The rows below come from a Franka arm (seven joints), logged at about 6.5 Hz.
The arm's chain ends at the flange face. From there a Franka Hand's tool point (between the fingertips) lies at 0.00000 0.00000 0.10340 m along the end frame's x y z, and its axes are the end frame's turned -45 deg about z.
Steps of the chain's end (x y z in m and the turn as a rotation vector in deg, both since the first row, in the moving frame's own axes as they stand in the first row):
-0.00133 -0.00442 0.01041 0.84 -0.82 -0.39
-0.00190 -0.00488 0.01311 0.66 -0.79 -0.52
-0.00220 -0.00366 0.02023 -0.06 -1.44 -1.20
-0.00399 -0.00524 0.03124 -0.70 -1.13 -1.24
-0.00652 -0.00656 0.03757 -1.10 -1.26 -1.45
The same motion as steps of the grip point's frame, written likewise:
0.00220 -0.00618 0.01039 1.17 0.01 -0.39
0.00193 -0.00664 0.01309 1.03 -0.09 -0.52
-0.00090 -0.00588 0.02020 0.98 -1.06 -1.20
-0.00146 -0.00705 0.03121 0.30 -1.29 -1.24
-0.00299 -0.00941 0.03753 0.11 -1.67 -1.45

